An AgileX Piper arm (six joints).
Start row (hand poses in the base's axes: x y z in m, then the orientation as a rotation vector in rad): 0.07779, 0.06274, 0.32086, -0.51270, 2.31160, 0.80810
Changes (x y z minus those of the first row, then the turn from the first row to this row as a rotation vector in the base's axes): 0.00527, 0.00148, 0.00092, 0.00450, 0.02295, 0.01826; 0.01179, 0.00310, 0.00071, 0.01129, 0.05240, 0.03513; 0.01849, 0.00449, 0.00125, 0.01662, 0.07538, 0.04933; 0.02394, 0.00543, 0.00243, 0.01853, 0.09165, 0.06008; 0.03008, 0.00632, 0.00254, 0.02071, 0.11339, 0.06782; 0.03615, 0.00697, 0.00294, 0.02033, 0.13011, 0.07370; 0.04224, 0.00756, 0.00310, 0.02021, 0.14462, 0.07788; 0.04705, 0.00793, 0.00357, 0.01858, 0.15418, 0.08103; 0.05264, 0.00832, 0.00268, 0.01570, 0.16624, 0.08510; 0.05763, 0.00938, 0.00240, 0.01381, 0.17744, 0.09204; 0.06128, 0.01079, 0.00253, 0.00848, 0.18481, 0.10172; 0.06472, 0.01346, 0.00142, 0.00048, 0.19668, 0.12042; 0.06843, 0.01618, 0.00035, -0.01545, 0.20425, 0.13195; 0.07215, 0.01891, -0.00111, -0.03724, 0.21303, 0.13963
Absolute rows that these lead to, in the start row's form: 0.08306, 0.06422, 0.32178, -0.52585, 2.32869, 0.83178; 0.08958, 0.06584, 0.32157, -0.53444, 2.35044, 0.86039; 0.09628, 0.06723, 0.32211, -0.54239, 2.36715, 0.88341; 0.10173, 0.06817, 0.32329, -0.54973, 2.37982, 0.89802; 0.10787, 0.06906, 0.32340, -0.55162, 2.39759, 0.91400; 0.11394, 0.06971, 0.32380, -0.55390, 2.41236, 0.92396; 0.12003, 0.07030, 0.32396, -0.55464, 2.42516, 0.93242; 0.12484, 0.07067, 0.32443, -0.55632, 2.43439, 0.93642; 0.13043, 0.07106, 0.32354, -0.55894, 2.44649, 0.94056; 0.13542, 0.07212, 0.32326, -0.56494, 2.45692, 0.94688; 0.13907, 0.07353, 0.32339, -0.57718, 2.46543, 0.94881; 0.14251, 0.07620, 0.32228, -0.60061, 2.47834, 0.95411; 0.14622, 0.07892, 0.32121, -0.62021, 2.49251, 0.94455; 0.14994, 0.08165, 0.31975, -0.63742, 2.51139, 0.92657
